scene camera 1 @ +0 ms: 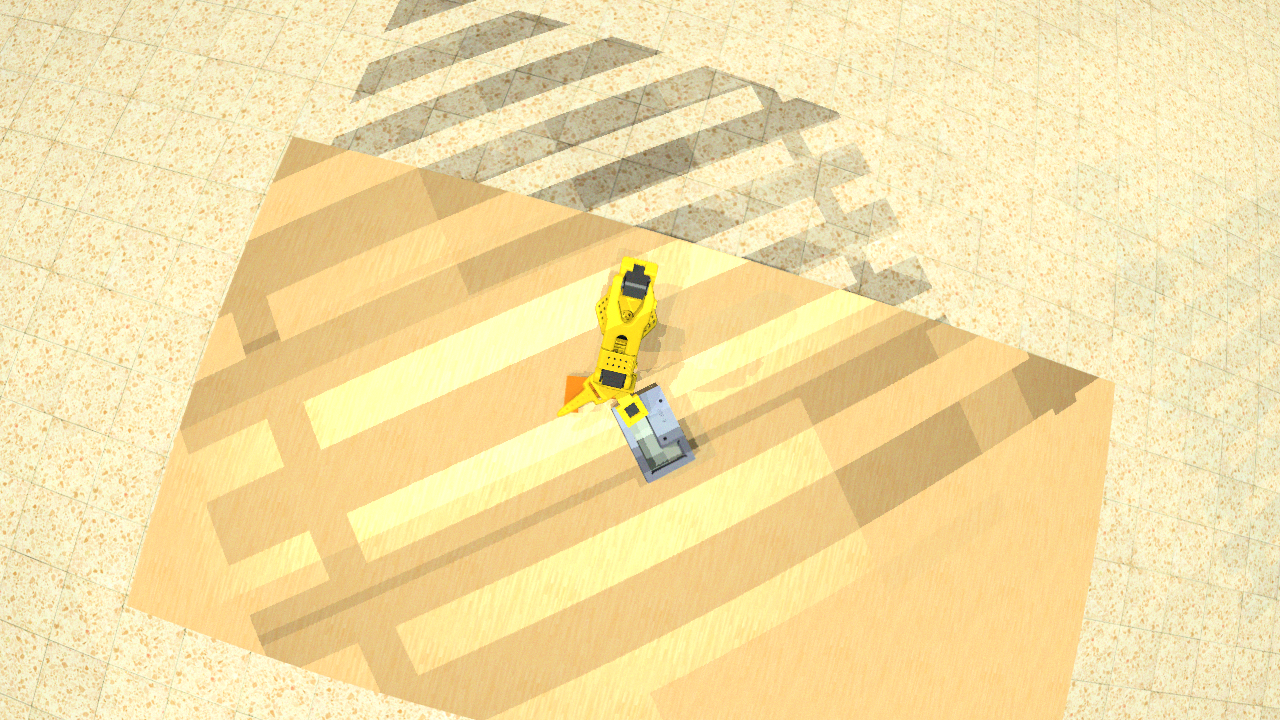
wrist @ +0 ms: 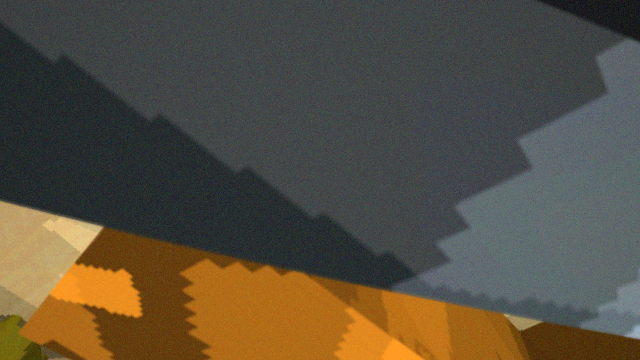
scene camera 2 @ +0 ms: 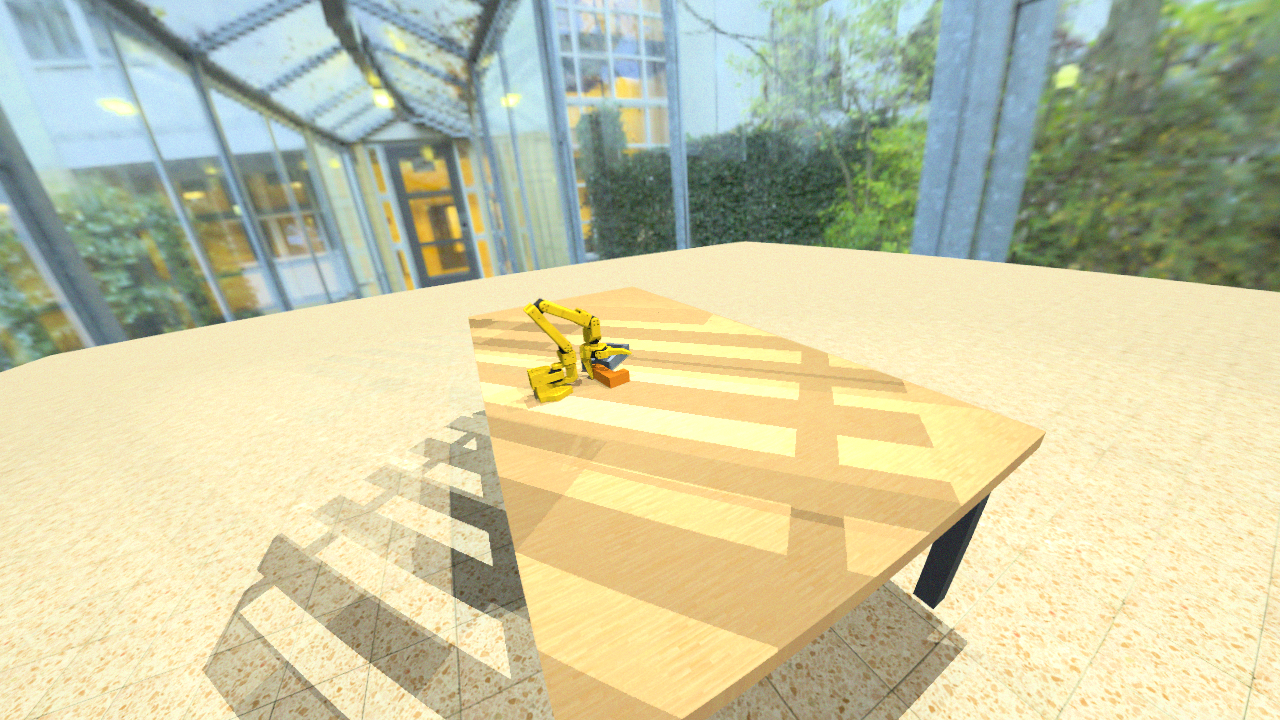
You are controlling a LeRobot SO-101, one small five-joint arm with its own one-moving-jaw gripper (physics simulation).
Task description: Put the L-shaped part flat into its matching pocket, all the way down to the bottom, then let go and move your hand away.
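Frame: origin at the arm's base, x ahead, y left, z up, level; metres.
Seen in the pictures: hand, its tool point: (wrist: pixel 253 297) (scene camera 2: pixel 593 377); arm's base, origin of its link: (scene camera 2: pixel 560 390).
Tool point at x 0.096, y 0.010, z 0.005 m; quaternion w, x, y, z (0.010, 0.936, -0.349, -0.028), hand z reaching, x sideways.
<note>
Offsets run from my tool point to a thing's top centre. Level surfaces: height alone.
The orange part {dx +0.039, dy -0.019, dz +0.025 m} (scene camera 1: pixel 573 387) (scene camera 2: pixel 614 378) (wrist: pixel 265 300) lies on the table beside and partly under the gripper; its full L shape is partly hidden. The grey pocket block {dx +0.075, dy +0.089, dz +0.032 m} (scene camera 1: pixel 666 413) (scene camera 2: pixel 612 360) (wrist: pixel 300 100) is next to it and looks tilted in scene camera 2. Its recess shows a pale floor in scene camera 1, partly hidden by the arm. My gripper (scene camera 1: pixel 588 404) (scene camera 2: pixel 610 362) is wide open and empty, with one jaw pointing down and the moving jaw swung out over the orange part. The block's dark face fills most of the wrist view, above the orange part.
The yellow arm (scene camera 1: pixel 626 313) (scene camera 2: pixel 554 329) stands near the edge of the wooden table {dz -0.005 m} (scene camera 1: pixel 760 626) (scene camera 2: pixel 698 573). Its yellow wrist housing overhangs the near end of the grey block. Striped light and shadow cross the table and the speckled floor.
</note>
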